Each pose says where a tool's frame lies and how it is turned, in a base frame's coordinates. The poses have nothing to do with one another.
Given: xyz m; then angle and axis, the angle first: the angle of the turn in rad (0 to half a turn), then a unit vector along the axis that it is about.
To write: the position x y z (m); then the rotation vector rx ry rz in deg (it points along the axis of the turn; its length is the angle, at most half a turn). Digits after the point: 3 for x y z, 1 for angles.
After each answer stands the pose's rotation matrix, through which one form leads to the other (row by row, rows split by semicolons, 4 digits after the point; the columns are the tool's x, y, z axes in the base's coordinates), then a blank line. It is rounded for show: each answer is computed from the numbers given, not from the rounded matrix.
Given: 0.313 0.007 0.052 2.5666 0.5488 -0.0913 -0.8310
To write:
0.313 0.007 0.052 80.7 -13.4 -122.2
-0.2853 0.3598 -0.8884; -0.5441 -0.8239 -0.1589; -0.7891 0.4380 0.4308

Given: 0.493 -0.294 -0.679 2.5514 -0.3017 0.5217 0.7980
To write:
0.493 -0.294 -0.679 -44.1 76.3 116.7
-0.6642 -0.7323 -0.1504; 0.1559 -0.3325 0.9301; -0.7311 0.5943 0.3351

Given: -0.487 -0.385 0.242 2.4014 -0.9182 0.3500 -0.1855
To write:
-0.487 -0.385 0.242 -126.3 48.2 -25.5
0.7272 -0.4335 0.5321; -0.6838 -0.5254 0.5064; 0.0600 -0.7321 -0.6785

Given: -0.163 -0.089 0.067 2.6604 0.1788 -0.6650 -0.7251
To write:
-0.163 -0.089 0.067 27.3 -101.4 -110.5
-0.8261 0.1113 -0.5524; -0.5599 -0.0522 0.8269; 0.0632 0.9924 0.1054

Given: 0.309 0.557 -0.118 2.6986 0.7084 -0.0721 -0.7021
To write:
0.309 0.557 -0.118 109.5 -11.1 -108.6
0.0518 0.2037 -0.9777; -0.3982 -0.8936 -0.2073; -0.9158 0.4000 0.0349

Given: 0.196 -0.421 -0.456 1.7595 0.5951 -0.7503 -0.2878
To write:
0.196 -0.421 -0.456 60.0 -75.6 -29.0
0.2330 -0.2476 -0.9404; -0.8130 0.4810 -0.3281; 0.5336 0.8410 -0.0892

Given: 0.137 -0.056 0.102 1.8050 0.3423 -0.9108 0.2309
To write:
0.137 -0.056 0.102 35.4 -94.2 23.9
-0.0877 -0.6087 -0.7885; -0.1595 0.7900 -0.5920; 0.9833 0.0739 -0.1664

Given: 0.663 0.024 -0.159 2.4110 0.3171 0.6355 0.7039
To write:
0.663 0.024 -0.159 43.8 87.8 97.2
-0.5693 -0.1181 0.8136; 0.8214 -0.0401 0.5690; -0.0346 0.9922 0.1198

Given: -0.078 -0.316 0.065 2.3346 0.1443 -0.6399 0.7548
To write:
-0.078 -0.316 0.065 19.3 -85.6 101.0
-0.6564 -0.7013 -0.2779; 0.3889 0.0010 -0.9213; 0.6464 -0.7128 0.2721

